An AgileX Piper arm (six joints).
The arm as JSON. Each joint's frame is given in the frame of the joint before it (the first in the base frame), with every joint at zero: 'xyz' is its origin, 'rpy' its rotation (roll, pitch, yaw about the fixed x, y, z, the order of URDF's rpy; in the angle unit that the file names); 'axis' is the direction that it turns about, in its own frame. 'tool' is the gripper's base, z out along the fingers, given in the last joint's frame.
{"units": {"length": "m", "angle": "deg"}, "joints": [
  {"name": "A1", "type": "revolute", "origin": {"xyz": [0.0, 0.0, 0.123], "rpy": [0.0, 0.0, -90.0]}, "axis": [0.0, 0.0, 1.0]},
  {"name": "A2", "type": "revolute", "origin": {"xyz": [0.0, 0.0, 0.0], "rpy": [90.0, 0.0, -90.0]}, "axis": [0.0, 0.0, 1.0]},
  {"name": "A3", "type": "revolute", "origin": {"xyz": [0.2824, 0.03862, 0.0], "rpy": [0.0, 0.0, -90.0]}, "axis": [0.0, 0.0, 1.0]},
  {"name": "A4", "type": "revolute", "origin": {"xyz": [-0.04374, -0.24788, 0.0], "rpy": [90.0, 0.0, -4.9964]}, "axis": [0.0, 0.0, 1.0]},
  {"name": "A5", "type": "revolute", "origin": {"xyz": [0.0, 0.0, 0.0], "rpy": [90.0, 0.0, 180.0]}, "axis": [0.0, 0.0, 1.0]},
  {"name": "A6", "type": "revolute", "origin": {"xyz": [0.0, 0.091, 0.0], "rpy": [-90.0, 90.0, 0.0]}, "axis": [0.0, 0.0, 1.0]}
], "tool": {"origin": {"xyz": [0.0, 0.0, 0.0], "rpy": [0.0, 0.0, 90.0]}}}
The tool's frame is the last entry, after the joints.
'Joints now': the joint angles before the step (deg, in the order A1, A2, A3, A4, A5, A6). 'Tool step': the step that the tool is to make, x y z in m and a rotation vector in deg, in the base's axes. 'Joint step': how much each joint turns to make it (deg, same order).
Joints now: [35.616 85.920 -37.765 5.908 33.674 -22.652]
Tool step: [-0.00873 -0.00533 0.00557 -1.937 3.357 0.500]
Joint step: [0.001 -1.801 0.000 -0.001 5.693 -0.066]
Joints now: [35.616 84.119 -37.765 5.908 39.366 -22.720]
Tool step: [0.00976 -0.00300 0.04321 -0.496 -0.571 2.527]
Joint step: [-2.001 -3.880 -7.579 -1.063 11.522 -3.083]
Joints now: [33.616 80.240 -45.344 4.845 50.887 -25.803]
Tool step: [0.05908 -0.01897 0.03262 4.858 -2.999 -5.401]
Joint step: [-11.464 4.662 -12.172 4.776 3.408 -7.969]
